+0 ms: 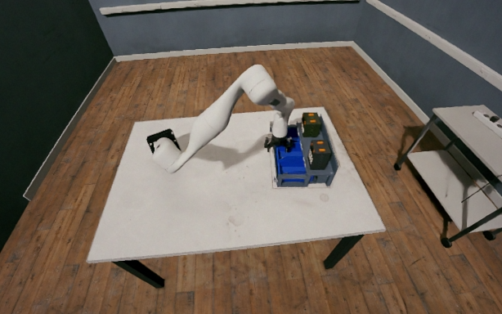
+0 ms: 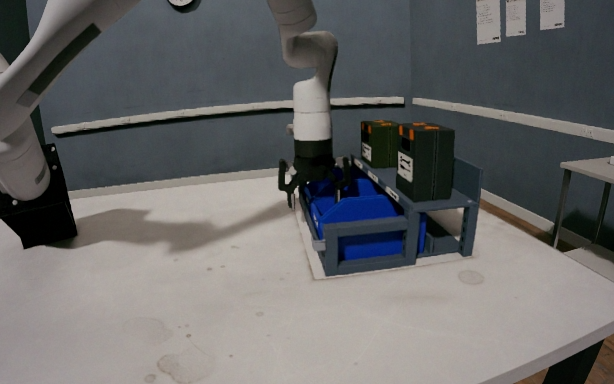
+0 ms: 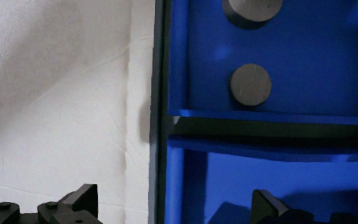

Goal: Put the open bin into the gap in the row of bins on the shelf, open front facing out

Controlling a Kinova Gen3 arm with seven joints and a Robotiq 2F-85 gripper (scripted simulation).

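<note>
The grey block lies 50 mm to the right of my hand, 30 mm below it and 20 mm ahead of it. The rest, counted from my hand: grey shelf: 100 mm ahead, 50 mm to the right, 20 mm above.
</note>
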